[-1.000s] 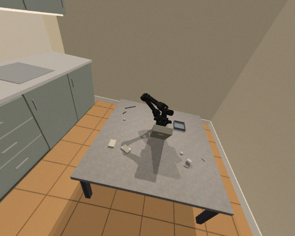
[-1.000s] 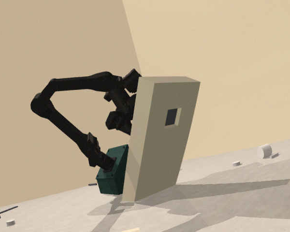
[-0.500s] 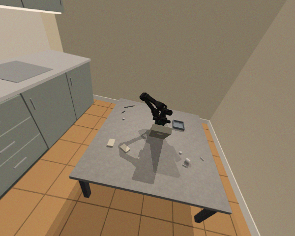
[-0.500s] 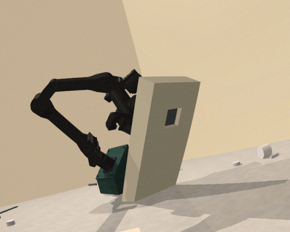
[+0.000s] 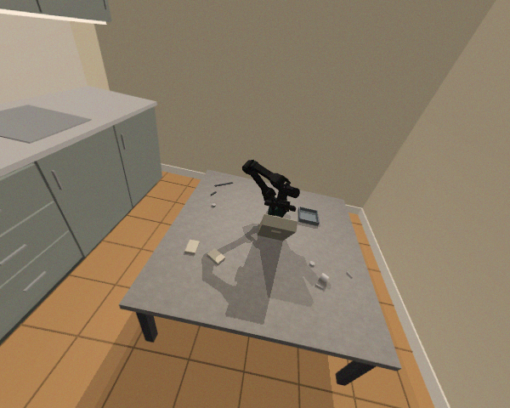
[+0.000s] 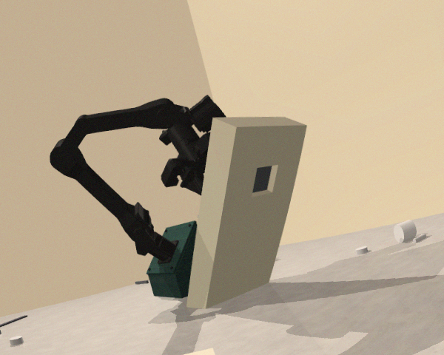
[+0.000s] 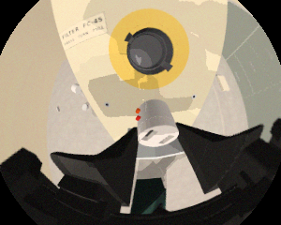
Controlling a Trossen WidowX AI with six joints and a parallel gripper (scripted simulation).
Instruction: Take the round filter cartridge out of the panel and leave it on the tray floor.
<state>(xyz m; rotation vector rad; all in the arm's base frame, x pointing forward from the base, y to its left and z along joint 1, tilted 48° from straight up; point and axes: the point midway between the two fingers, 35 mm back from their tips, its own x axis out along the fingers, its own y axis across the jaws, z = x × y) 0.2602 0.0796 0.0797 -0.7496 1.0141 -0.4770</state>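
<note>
Now: the service panel 4 cm below my gripper tip and 4 cm ahead of it. The rest, counted from my gripper tip: dark tray 34 cm behind, 29 cm to the left, 19 cm below; round grey filter cartridge right at my gripper tip.
</note>
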